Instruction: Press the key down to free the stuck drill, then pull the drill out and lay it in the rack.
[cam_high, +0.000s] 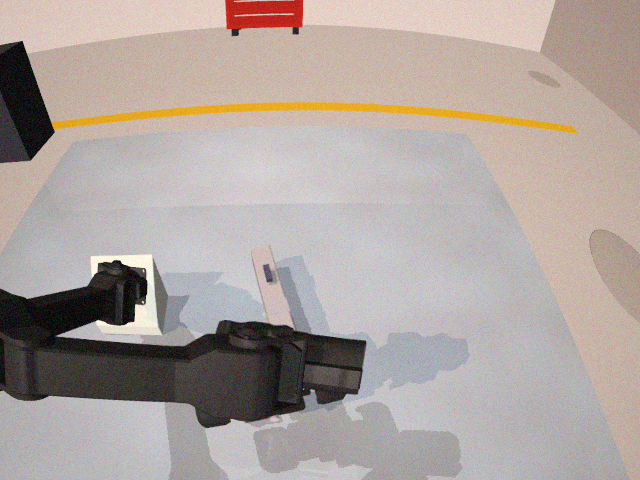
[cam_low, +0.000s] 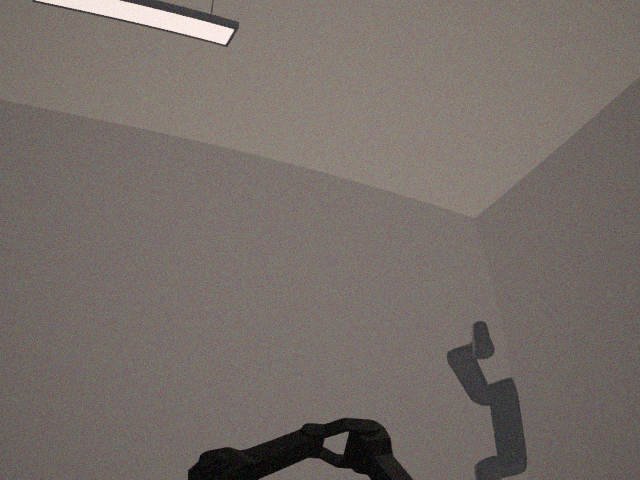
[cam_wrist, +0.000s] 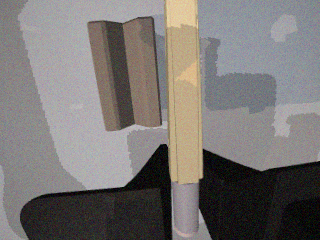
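My gripper tip is 4 cm to the right of the drill, 3 cm below it and 1 cm past it. The rest, counted from my gripper tip: dark key (24 cm to the left, 2 cm behind); brown grooved rack (4 cm to the left, 4 cm below, 4 cm behind); grey block (22 cm to the left, 2 cm below, 1 cm behind).
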